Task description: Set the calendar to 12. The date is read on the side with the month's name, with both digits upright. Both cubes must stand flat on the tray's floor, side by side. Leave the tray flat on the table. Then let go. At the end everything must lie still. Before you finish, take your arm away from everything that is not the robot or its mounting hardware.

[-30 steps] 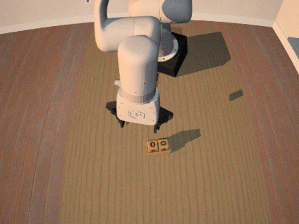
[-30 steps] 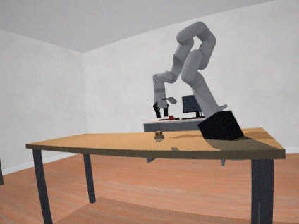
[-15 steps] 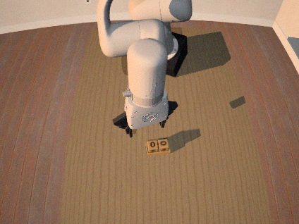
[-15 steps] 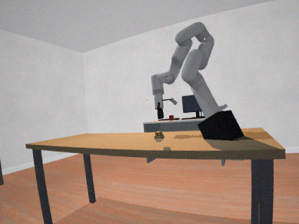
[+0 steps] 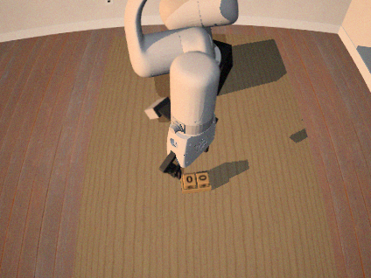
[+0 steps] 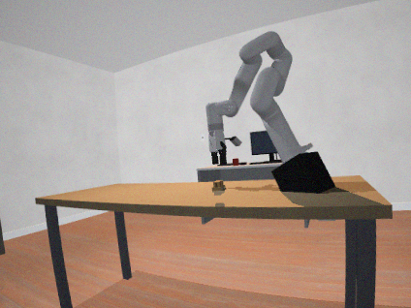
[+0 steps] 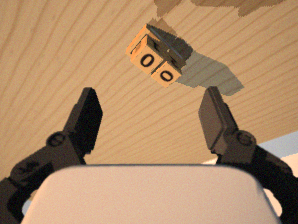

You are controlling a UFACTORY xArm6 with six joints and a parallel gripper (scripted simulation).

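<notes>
My gripper is now 1 cm short of the number cube, 3 cm to the right of it and 10 cm above it. Also, from my hand: tray: 1 cm ahead, 2 cm to the left, 12 cm below.
</notes>
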